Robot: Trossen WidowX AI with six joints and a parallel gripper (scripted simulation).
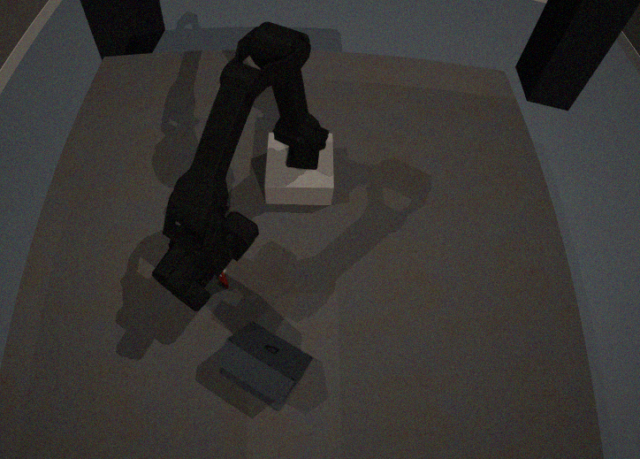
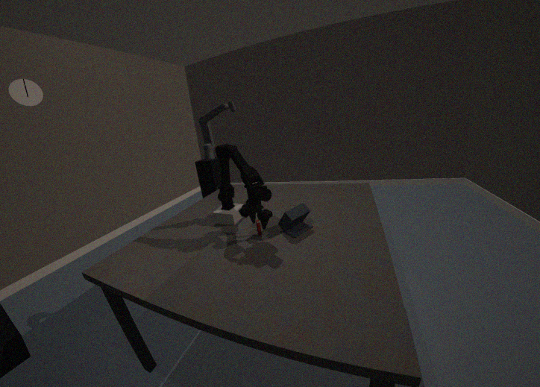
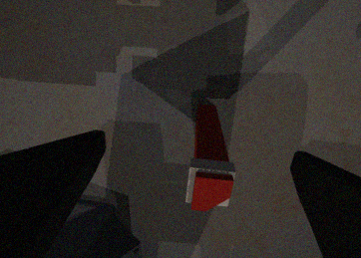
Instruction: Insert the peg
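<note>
Now: the red peg 10 mm above my gripper tip. Round my gripper tip: sloped panel 150 mm ahead, 100 mm to the left, 10 mm above.
</note>
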